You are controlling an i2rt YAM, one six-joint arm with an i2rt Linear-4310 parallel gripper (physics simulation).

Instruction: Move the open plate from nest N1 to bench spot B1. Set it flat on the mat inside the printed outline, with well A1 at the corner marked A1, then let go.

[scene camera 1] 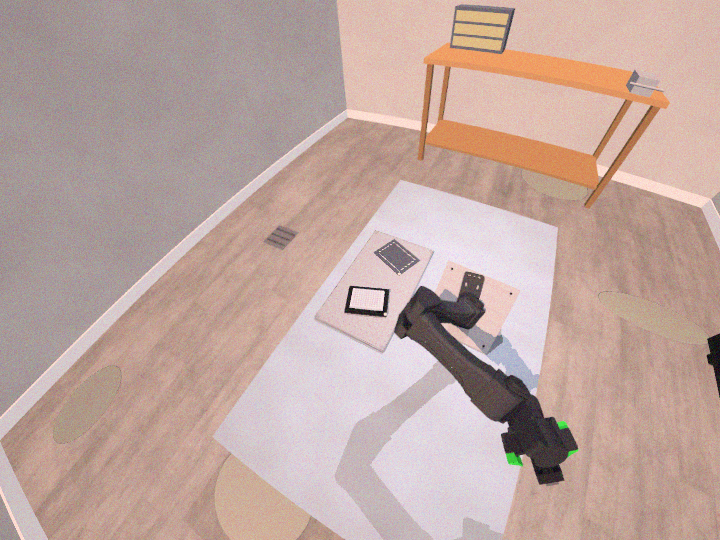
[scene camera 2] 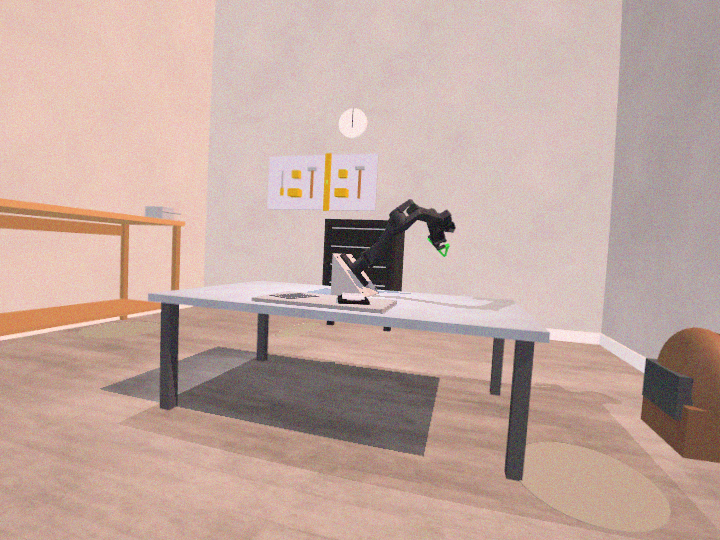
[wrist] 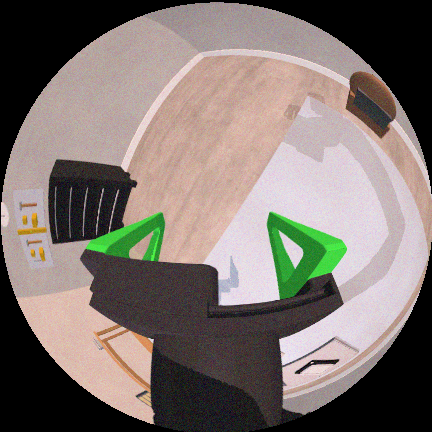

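Observation:
The open plate is white with a fine grid of wells. It lies flat inside the black frame of nest N1, on a pale raised board. The dark mat of spot B1, with a light dashed outline, lies on the same board, farther back in scene view 1. The corner lettering is too small to read. My gripper has green fingers, wide open and empty. It hangs high above the table's long side, well away from the plate.
The arm stands on a pink-beige base plate beside the board, on a white table. An orange workbench, a black drawer cabinet and a brown chair-like object stand away from the table.

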